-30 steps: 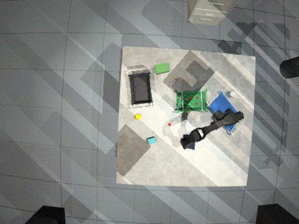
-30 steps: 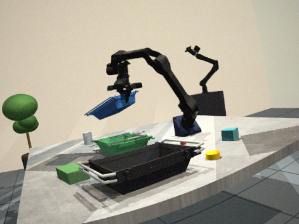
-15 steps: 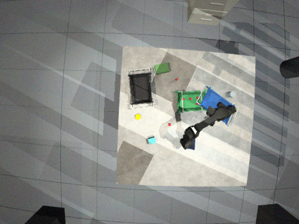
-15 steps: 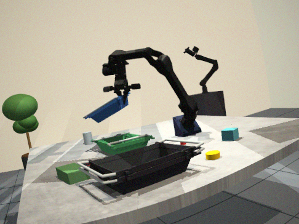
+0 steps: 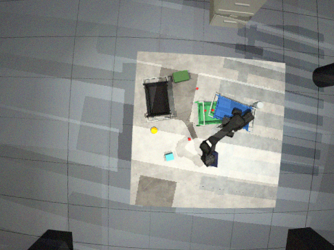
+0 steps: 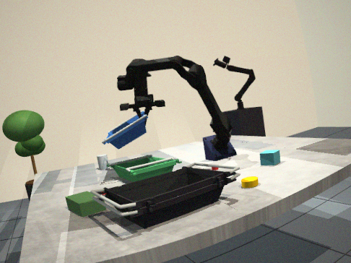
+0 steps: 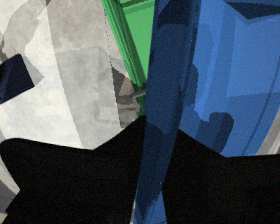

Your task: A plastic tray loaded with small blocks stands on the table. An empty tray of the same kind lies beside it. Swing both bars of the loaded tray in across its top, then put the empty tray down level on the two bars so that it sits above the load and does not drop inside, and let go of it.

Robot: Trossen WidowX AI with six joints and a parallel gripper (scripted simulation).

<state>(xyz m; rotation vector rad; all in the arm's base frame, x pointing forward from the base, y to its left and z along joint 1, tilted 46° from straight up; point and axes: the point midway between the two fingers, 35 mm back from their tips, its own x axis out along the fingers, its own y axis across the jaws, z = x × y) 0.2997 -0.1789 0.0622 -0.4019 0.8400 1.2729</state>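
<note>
Right now my gripper tip is 7 cm short of the blue tray, 2 cm to the left of it and 1 cm below it. The rest, counted from my gripper tip: cyan cube 42 cm to the left, 30 cm behind, 17 cm below; then green block 36 cm ahead, 34 cm to the left, 17 cm below; then grey cylinder 31 cm to the right, 16 cm below, 14 cm ahead.
</note>
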